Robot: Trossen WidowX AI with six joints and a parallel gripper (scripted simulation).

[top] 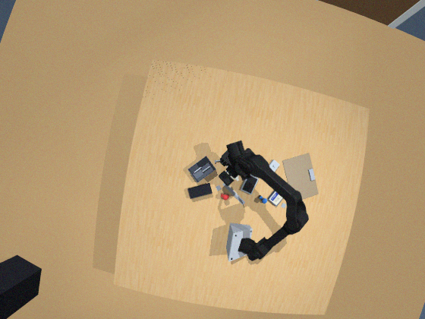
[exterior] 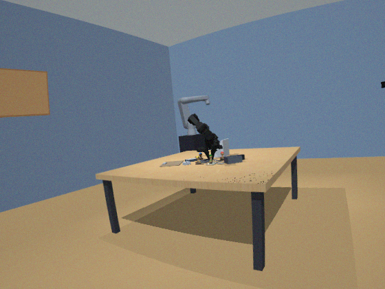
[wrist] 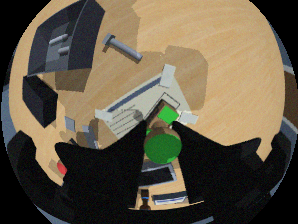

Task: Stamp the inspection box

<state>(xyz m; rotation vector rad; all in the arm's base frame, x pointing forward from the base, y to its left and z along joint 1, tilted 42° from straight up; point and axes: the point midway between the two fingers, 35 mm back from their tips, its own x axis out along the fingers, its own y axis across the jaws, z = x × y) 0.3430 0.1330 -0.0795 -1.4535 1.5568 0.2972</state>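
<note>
Right now my gripper tip is 30 mm above the inspection card and 10 mm past it. From my gripper tip the other things lie so: yellow-knobbed stamp (90 mm to the right, 40 mm ahead, 10 mm below); pale ruler (130 mm behind, 40 mm to the right, 30 mm below); green stamp (right at my gripper tip).
</note>
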